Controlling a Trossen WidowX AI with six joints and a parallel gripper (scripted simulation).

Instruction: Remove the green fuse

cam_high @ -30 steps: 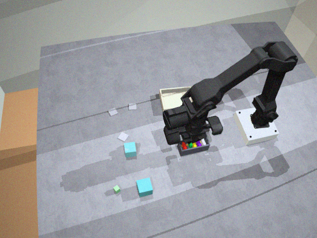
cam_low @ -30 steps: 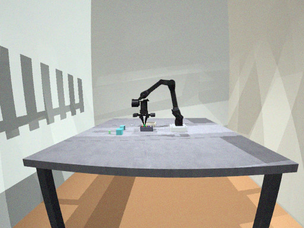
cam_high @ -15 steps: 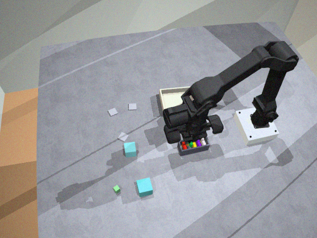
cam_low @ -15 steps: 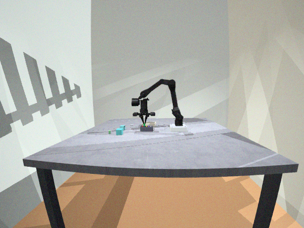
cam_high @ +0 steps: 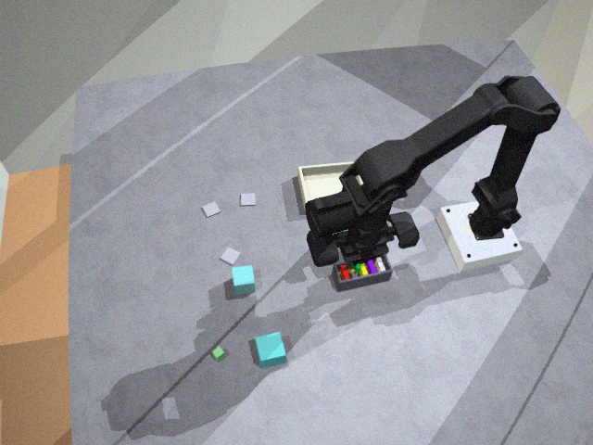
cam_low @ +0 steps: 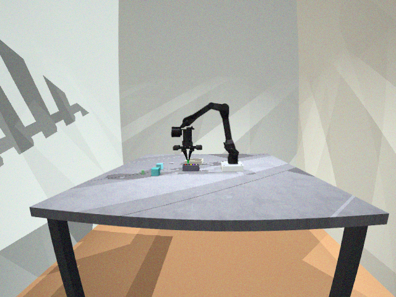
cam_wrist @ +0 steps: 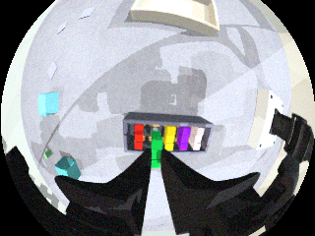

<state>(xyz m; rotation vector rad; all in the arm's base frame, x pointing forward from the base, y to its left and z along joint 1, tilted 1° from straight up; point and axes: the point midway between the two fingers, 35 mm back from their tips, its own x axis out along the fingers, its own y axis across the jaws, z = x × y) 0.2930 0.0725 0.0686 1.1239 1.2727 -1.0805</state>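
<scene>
Right now my gripper tip is 10 mm short of the cream tray, 220 mm to the left of it and 60 mm above it. The rest, counted from my gripper tip: green fuse (10 mm below).
</scene>
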